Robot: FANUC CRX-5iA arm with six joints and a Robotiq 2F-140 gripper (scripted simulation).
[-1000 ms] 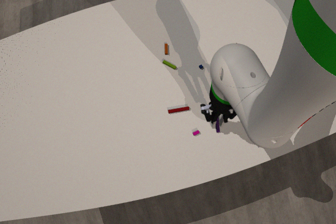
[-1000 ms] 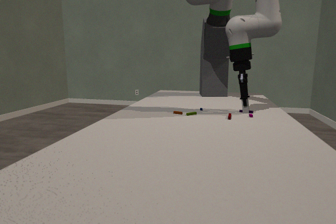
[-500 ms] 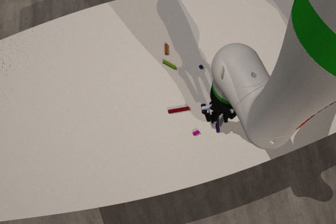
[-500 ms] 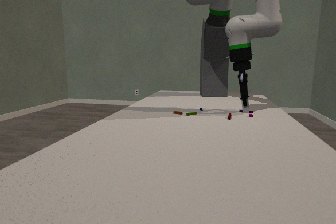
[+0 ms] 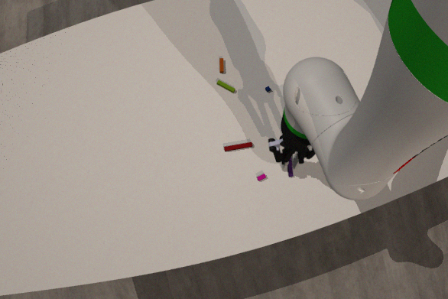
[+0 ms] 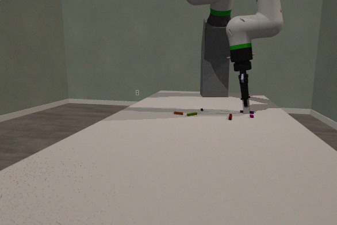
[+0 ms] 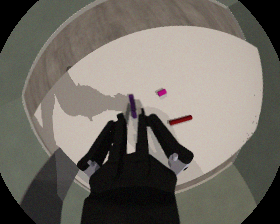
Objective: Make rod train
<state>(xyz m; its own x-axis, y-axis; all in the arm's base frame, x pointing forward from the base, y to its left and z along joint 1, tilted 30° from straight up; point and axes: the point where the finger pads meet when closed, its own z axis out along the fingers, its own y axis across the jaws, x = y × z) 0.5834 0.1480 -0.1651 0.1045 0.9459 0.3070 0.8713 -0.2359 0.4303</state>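
The purple rod is 3 cm below my hand. From my hand the other things lie so: blue rod (20 cm to the right, 3 cm below, 1 cm behind); magenta rod (8 cm ahead, 3 cm below, 1 cm to the left); red rod (11 cm ahead, 8 cm to the right, 3 cm below).
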